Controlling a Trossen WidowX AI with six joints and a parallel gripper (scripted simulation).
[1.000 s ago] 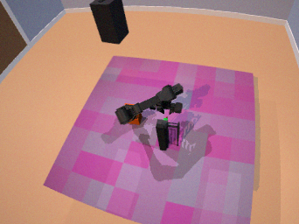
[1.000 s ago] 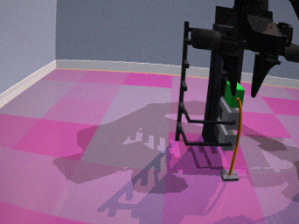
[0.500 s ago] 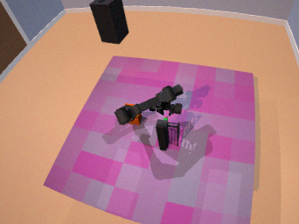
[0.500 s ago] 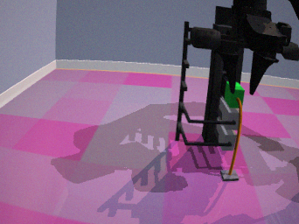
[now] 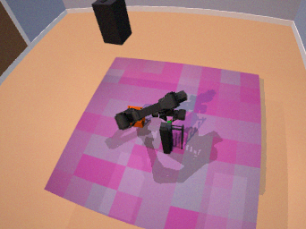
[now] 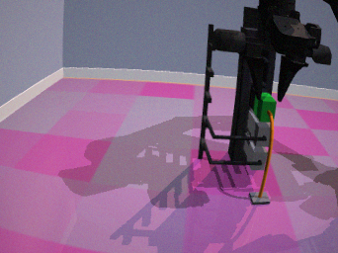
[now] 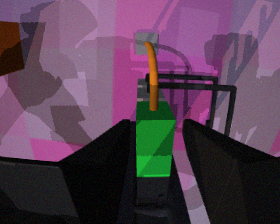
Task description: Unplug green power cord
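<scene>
The green plug lies 40 mm to the right of my gripper tip, 10 mm below it and 10 mm ahead of it.
</scene>
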